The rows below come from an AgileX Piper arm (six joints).
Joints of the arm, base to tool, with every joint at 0 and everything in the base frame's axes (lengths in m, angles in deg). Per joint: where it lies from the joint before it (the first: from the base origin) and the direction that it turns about. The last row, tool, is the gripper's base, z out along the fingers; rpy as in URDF.
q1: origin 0 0 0.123 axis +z
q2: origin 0 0 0 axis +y
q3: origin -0.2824 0 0.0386 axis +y
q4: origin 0.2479 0 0.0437 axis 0.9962 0 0.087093
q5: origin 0 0 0 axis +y
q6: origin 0.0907 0 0.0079 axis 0.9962 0 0.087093
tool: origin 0 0 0 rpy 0 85.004 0
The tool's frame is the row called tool.
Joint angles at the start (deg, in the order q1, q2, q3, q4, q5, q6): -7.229 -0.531 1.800 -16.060 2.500 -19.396
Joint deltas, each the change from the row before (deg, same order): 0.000 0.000 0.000 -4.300 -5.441 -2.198; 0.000 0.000 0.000 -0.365 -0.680 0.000; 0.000 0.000 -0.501 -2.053 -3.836 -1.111; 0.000 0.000 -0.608 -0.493 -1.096 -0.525; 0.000 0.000 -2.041 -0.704 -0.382 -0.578; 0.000 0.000 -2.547 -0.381 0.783 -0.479; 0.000 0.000 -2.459 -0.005 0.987 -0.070
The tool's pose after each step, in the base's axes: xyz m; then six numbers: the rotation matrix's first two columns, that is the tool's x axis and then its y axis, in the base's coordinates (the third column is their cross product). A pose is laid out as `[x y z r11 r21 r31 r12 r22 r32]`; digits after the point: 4 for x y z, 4 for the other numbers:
[0.0563 -0.0055 0.2074 0.0110 -0.6749 -0.7379 0.1554 0.7301 -0.6654]
[0.0562 -0.0051 0.2084 0.0211 -0.6807 -0.7323 0.1595 0.7254 -0.6696]
[0.0551 -0.0024 0.2168 0.0799 -0.7258 -0.6832 0.1899 0.6839 -0.7044]
[0.0542 -0.0015 0.2219 0.1011 -0.7400 -0.6650 0.2052 0.6696 -0.7138]
[0.0517 -0.0008 0.2344 0.1259 -0.7580 -0.6400 0.2340 0.6496 -0.7233]
[0.0483 -0.0008 0.2480 0.1385 -0.7704 -0.6224 0.2618 0.6346 -0.7272]
[0.0446 -0.0010 0.2608 0.1496 -0.7735 -0.6159 0.2860 0.6301 -0.7219]

